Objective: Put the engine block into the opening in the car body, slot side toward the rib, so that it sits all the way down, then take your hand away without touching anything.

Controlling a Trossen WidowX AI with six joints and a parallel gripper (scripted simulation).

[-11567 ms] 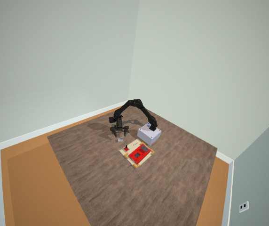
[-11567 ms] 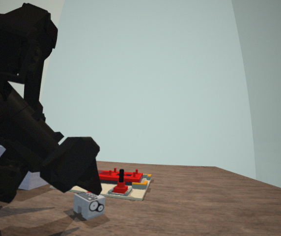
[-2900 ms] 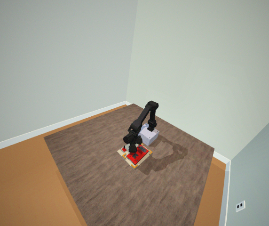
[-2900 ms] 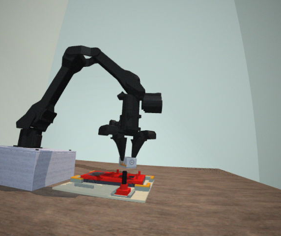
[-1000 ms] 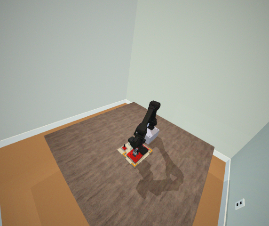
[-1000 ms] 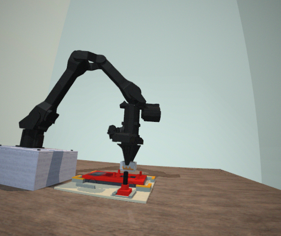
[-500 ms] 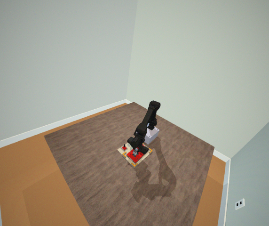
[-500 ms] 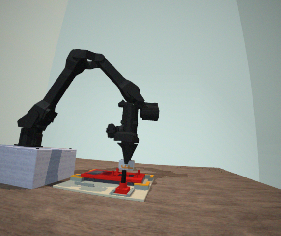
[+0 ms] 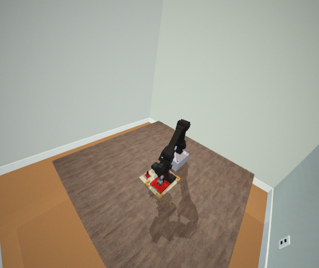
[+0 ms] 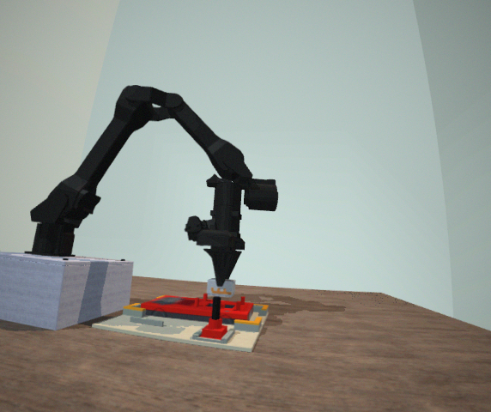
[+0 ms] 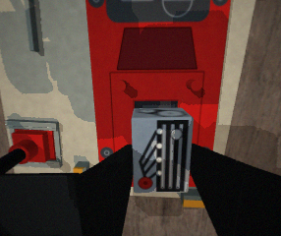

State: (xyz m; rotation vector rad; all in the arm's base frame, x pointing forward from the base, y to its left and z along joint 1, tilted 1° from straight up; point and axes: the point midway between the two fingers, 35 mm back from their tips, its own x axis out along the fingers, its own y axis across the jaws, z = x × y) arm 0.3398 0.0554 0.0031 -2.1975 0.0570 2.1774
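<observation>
Right now my gripper tip is 10 mm short of the black post, 130 mm to the left of it and 30 mm above it. The rest, counted from my gripper tip: engine block 10 mm below.
</observation>
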